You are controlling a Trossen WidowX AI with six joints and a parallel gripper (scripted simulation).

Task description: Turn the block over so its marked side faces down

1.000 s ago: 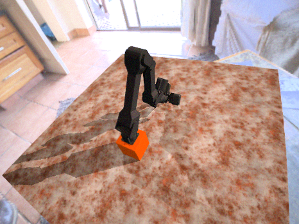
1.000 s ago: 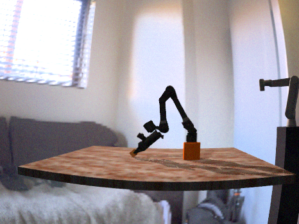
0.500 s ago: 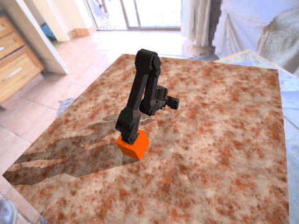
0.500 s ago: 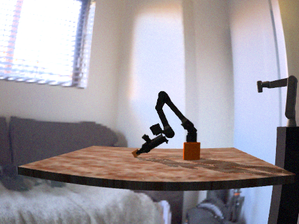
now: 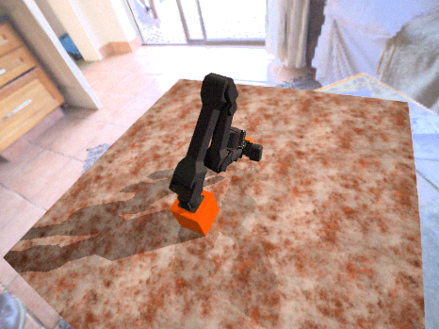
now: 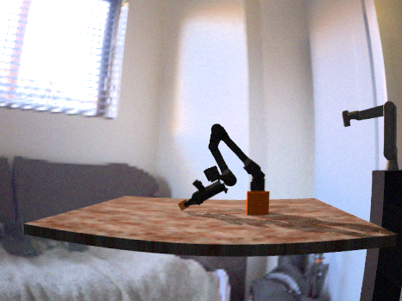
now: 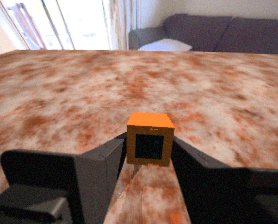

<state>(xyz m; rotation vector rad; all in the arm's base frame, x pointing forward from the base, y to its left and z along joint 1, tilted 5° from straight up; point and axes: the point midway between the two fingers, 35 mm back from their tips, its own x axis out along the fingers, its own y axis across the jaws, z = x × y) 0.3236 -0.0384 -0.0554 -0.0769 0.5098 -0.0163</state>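
My gripper tip is now 1 cm past the orange block.
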